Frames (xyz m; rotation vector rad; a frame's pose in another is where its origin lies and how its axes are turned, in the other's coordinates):
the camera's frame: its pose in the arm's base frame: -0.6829 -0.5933 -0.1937 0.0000 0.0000 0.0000
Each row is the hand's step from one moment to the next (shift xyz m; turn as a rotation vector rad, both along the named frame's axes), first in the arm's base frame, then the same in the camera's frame.
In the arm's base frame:
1: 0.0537 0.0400 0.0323 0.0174 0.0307 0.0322
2: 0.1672 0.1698 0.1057 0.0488 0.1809 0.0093
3: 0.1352 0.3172 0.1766 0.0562 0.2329 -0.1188
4: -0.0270 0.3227 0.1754 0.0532 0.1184 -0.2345
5: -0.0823 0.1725 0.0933 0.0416 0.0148 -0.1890
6: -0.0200 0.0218 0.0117 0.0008 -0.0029 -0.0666
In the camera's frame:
1: 0.0537 0.0400 0.0323 0.0174 0.0307 0.0322
2: 0.1672 0.1698 0.1057 0.0488 0.1809 0.0093
3: 0.1352 0.3172 0.1766 0.0562 0.2329 -0.1188
4: -0.0270 0.3227 0.1754 0.0532 0.1184 -0.2345
5: -0.0823 0.1725 0.0933 0.0416 0.0148 -0.1890
6: -0.0200 0.0218 0.0117 0.0008 -0.0029 -0.0666

